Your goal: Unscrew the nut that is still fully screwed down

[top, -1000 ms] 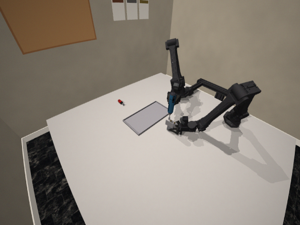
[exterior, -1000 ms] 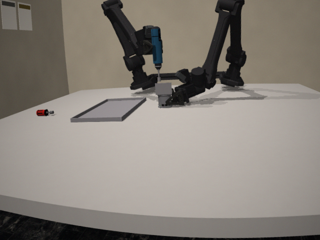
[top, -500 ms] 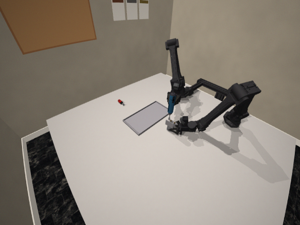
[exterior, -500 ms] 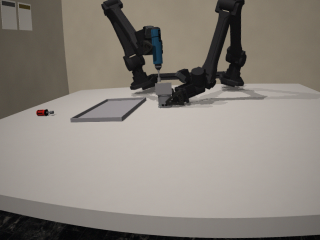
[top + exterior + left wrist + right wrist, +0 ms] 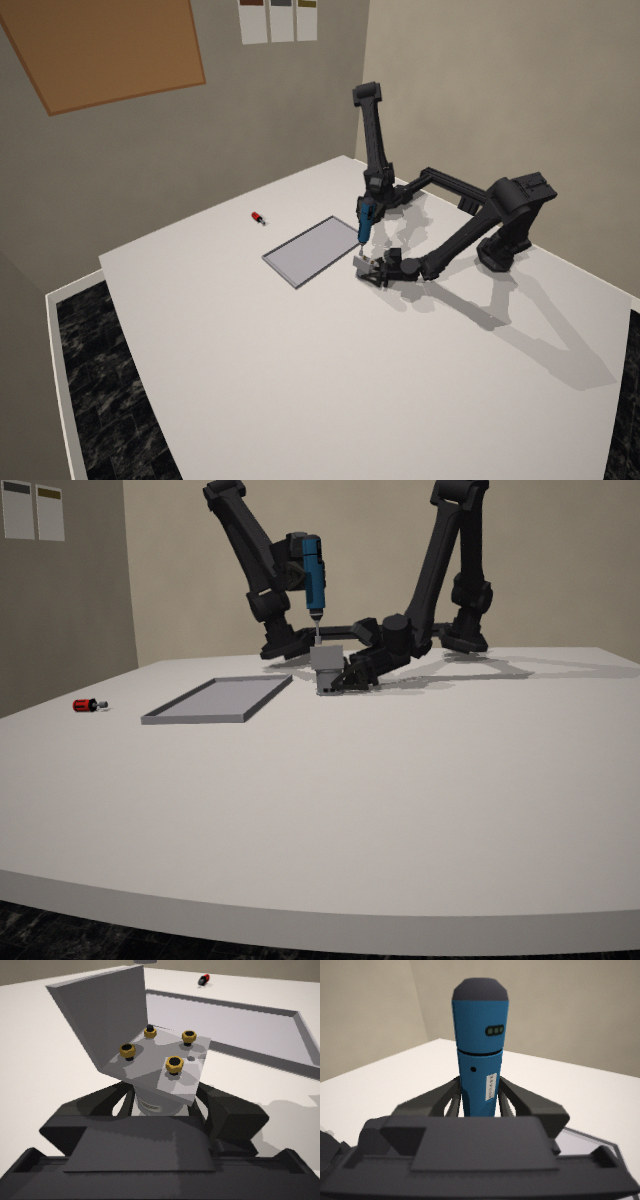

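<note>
Now: left hand 10 mm below the joint module. Also, from my left hand: short red-handled tool: 90 mm ahead, 570 mm to the right, 10 mm below; then l-shaped bracket: 50 mm above; then grey tray: 30 mm ahead, 240 mm to the right, 20 mm below.
</note>
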